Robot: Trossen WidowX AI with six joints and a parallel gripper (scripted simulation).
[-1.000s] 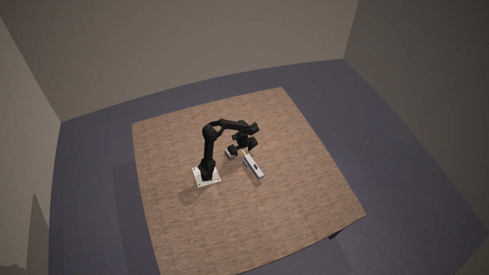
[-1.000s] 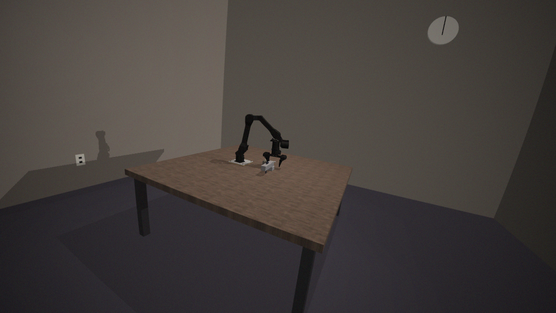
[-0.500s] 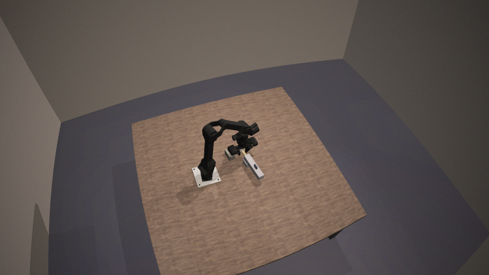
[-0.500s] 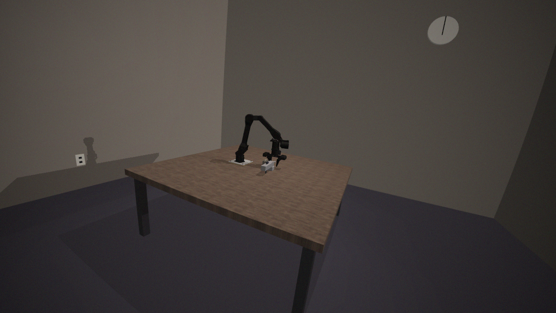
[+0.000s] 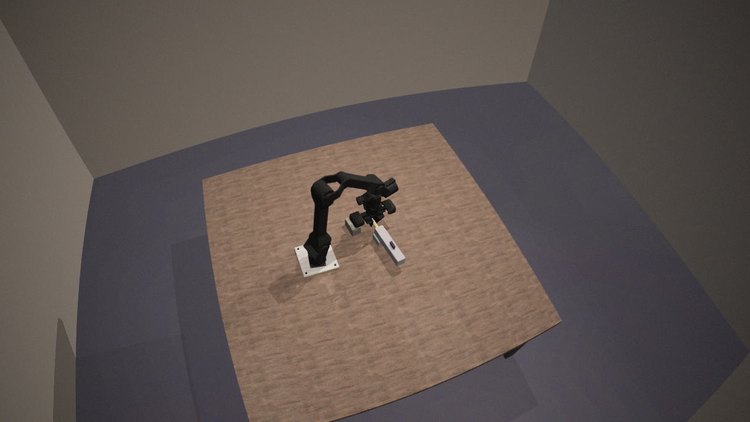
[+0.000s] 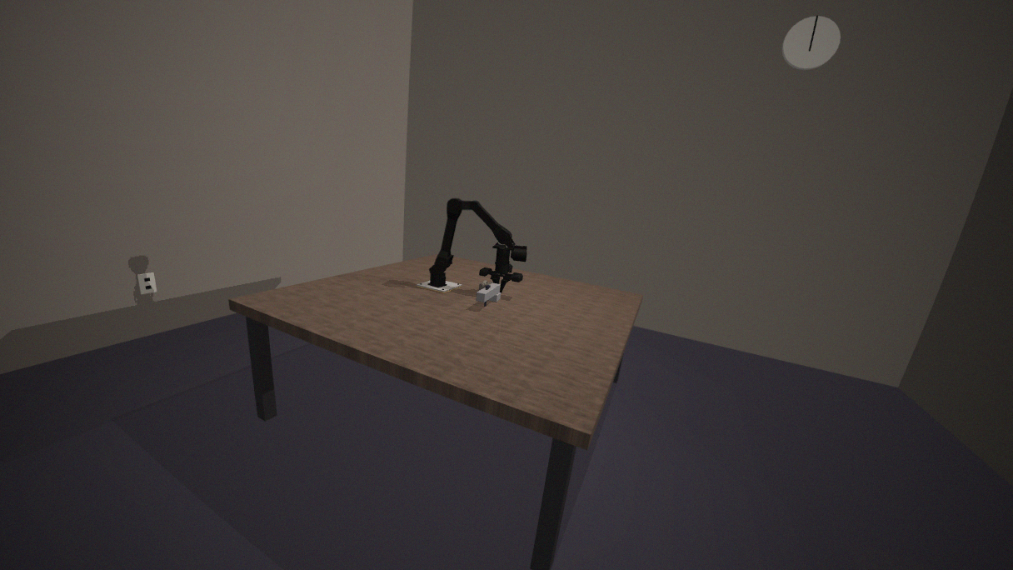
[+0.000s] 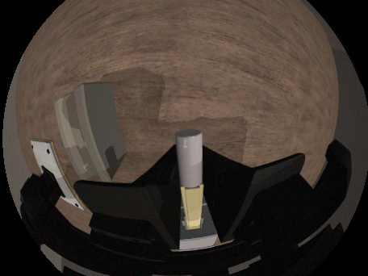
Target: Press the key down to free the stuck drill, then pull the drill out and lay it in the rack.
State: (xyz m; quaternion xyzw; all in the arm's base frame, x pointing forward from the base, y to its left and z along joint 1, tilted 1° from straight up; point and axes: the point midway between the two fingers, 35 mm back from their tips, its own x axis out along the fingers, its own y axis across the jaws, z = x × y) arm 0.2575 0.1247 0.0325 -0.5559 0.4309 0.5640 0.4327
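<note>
Now: gripper tip 4 cm to the left of the yellow drill, 4 cm below it and 1 cm short of it. Round my gripper tip: pale grey sleeve (13 cm to the right, 3 cm ahead, 3 cm above); then dark key (16 cm to the right, 4 cm ahead, 4 cm above); then grey rack (8 cm behind, 1 cm to the left, 1 cm above).
</note>
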